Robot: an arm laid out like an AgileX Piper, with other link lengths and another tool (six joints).
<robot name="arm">
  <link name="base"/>
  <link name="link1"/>
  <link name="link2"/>
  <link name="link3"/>
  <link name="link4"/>
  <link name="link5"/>
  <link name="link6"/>
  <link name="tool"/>
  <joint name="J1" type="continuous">
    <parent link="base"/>
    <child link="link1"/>
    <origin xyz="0 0 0.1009" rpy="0 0 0"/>
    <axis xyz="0 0 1"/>
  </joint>
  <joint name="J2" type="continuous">
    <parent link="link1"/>
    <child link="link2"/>
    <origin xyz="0 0 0" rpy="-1.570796 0 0"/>
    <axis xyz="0 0 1"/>
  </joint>
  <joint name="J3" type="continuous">
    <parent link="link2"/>
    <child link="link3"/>
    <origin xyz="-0.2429 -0.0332 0" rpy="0 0 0"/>
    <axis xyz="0 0 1"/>
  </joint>
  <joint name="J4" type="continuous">
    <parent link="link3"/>
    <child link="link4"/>
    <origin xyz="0.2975 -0.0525 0" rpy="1.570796 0 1.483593"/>
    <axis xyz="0 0 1"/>
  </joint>
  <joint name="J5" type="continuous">
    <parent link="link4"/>
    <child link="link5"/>
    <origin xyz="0 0 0" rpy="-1.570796 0 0"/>
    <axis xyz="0 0 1"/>
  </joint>
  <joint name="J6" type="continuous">
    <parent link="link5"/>
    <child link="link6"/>
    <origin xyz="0 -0.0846 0" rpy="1.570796 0 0"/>
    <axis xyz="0 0 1"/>
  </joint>
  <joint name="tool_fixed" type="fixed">
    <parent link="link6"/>
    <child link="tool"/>
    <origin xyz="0.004 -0.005 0.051" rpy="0 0.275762 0.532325"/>
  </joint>
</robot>
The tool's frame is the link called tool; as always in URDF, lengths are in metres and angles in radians. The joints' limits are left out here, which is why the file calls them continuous.
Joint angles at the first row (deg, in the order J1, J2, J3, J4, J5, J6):
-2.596 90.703 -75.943 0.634 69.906 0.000
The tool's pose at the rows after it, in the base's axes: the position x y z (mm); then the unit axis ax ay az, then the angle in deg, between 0 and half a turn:
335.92, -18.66, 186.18, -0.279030, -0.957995, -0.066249, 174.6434
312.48, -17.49, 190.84, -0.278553, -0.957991, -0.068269, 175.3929
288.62, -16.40, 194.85, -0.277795, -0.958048, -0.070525, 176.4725
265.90, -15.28, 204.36, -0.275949, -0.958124, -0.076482, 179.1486
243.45, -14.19, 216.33, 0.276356, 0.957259, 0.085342, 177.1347
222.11, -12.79, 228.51, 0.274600, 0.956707, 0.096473, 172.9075
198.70, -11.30, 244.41, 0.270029, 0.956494, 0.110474, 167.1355
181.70, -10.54, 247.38, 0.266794, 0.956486, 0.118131, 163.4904
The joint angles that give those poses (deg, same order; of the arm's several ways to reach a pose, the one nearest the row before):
-2.595 85.772 -70.978 0.697 69.956 0.001
-2.596 79.781 -65.771 0.749 69.956 -0.001
-2.595 73.472 -60.638 0.748 70.017 0.001
-2.596 66.404 -56.338 0.791 70.017 0.000
-2.594 58.819 -52.643 0.808 70.066 0.381
-2.597 51.265 -49.572 0.999 70.136 0.548
-2.594 42.635 -47.003 1.185 70.189 0.540
-2.594 36.297 -44.020 1.184 69.780 0.480

